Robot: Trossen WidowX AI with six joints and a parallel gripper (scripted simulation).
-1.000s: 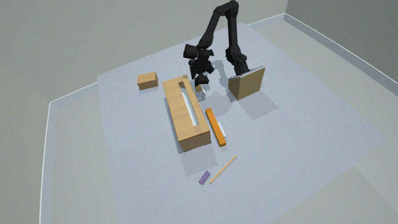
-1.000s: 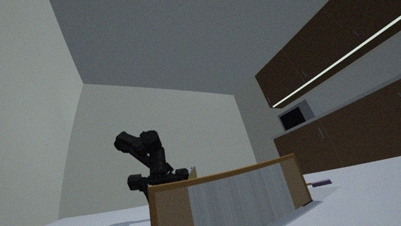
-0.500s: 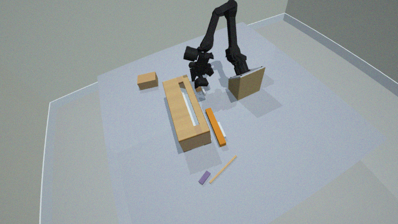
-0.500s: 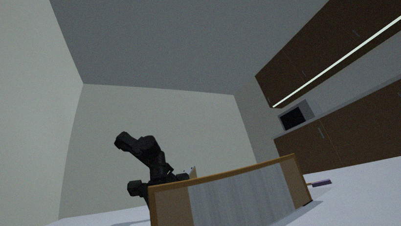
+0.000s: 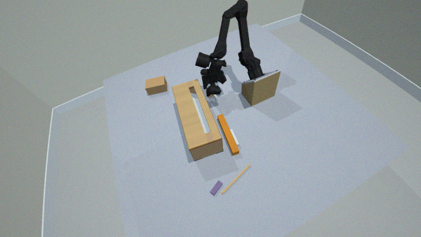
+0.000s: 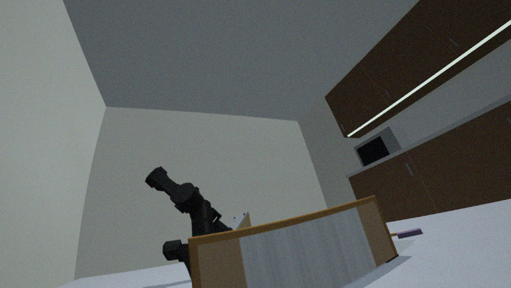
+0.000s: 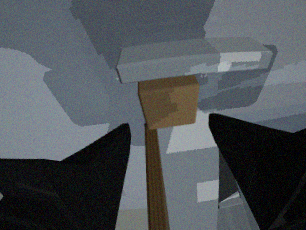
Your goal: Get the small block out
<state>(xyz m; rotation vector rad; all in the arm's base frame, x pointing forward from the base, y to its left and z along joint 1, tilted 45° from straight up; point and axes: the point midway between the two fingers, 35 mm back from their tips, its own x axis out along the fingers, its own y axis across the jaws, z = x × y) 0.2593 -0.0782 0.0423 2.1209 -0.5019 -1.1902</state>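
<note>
My gripper tip is now 20 mm past the small brown block and 10 mm above it. From my gripper tip the other things lie so: purple block: 510 mm to the left, 120 mm ahead, 20 mm below; then small tan box: 270 mm ahead, 190 mm to the right.
</note>
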